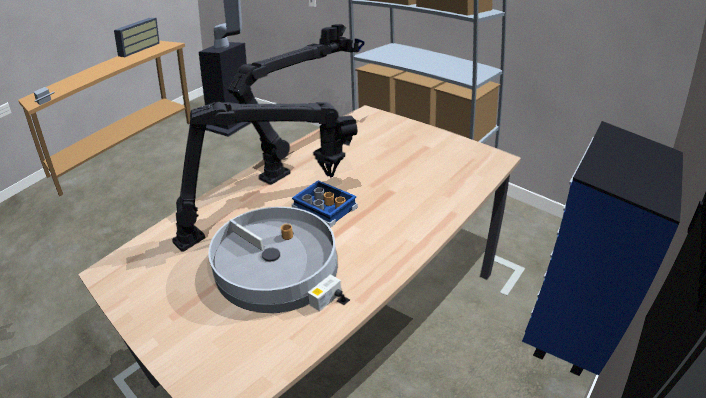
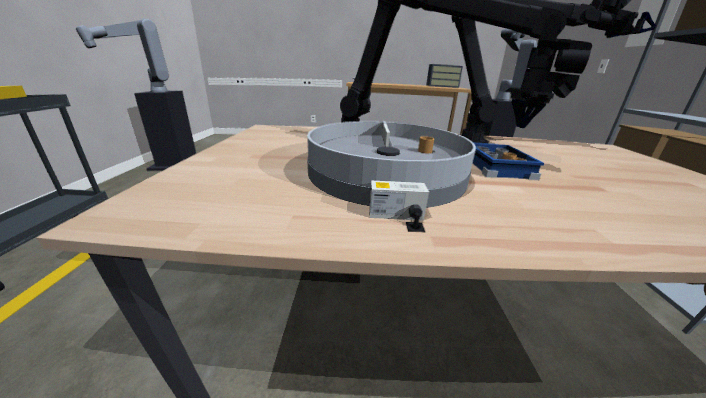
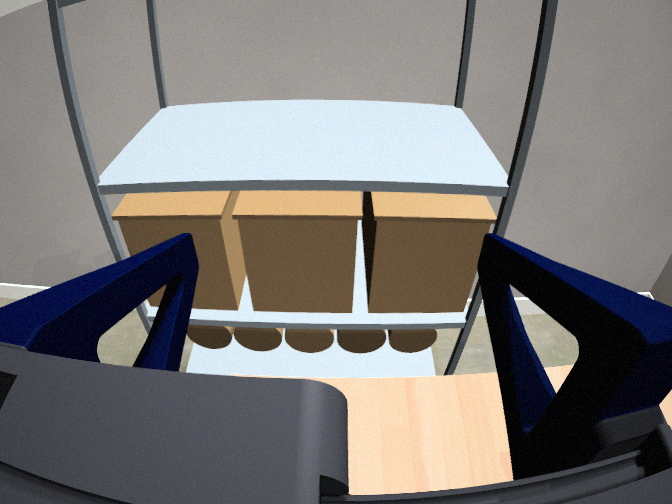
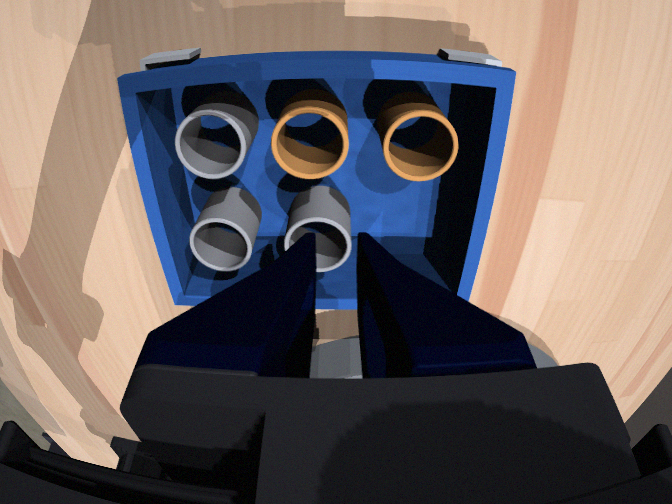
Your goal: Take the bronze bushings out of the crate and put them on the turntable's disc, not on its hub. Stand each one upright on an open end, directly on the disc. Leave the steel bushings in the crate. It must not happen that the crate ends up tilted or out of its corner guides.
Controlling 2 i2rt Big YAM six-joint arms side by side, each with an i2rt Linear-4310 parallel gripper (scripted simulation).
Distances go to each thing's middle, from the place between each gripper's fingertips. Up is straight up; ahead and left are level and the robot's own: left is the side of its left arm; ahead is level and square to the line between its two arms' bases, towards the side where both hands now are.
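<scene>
From my left hand (image 2: pixel 642 29): turntable disc (image 1: pixel 237 260), 31 cm ahead, 99 cm to the right, 42 cm below; blue crate (image 2: pixel 507 168), 26 cm ahead, 63 cm to the right, 45 cm below.
From my right hand (image 2: pixel 520 127): turntable disc, 40 mm ahead, 390 mm to the right, 80 mm below; blue crate, 10 mm behind, 30 mm to the right, 110 mm below.
</scene>
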